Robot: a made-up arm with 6 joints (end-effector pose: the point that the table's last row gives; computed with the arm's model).
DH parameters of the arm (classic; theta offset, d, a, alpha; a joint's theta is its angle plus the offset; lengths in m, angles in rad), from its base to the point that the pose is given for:
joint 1: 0 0.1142 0 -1.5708
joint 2: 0.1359 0 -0.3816 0
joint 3: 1.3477 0 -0.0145 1.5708
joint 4: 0 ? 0 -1.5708
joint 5: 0 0 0.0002 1.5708
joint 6: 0 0.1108 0 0
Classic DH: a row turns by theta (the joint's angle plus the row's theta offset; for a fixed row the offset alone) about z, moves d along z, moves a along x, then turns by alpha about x.
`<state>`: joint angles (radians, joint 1 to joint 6).
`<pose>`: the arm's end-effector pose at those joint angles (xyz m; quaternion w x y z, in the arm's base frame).
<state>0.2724 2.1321 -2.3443 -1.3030 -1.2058 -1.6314</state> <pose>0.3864 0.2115 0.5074 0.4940 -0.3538 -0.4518 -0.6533</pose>
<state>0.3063 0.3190 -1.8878 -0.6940 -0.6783 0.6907</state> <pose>-0.4251 -0.0879 0.5274 0.9220 -0.1645 -0.3249 0.1316</pose>
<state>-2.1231 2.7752 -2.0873 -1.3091 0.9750 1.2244</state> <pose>-0.3663 -0.4253 0.0650 0.2203 -0.8244 -0.2595 0.4523</pose>
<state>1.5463 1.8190 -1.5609 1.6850 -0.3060 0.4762</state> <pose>0.0431 0.4114 0.4324 0.0628 -0.3251 -0.7016 -0.6309</pose>
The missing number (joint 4, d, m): 0.1658
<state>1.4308 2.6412 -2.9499 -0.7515 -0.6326 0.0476</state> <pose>0.0351 0.5687 0.4061 0.8153 -0.3810 0.0080 0.4360</pose>
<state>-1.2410 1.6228 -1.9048 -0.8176 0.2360 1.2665</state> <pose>0.0881 -0.3161 0.5846 0.6950 0.5166 0.3637 -0.3432</pose>
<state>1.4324 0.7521 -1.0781 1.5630 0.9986 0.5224</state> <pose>-0.0978 -0.0264 0.5135 0.3943 0.2246 -0.5864 -0.6710</pose>
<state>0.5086 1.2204 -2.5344 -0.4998 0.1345 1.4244</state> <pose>-0.0279 -0.0238 0.7589 0.7477 0.0610 0.1336 0.6476</pose>
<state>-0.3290 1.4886 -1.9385 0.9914 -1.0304 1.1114</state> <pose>0.1428 -0.1327 0.6664 0.7201 0.3078 -0.2682 0.5610</pose>
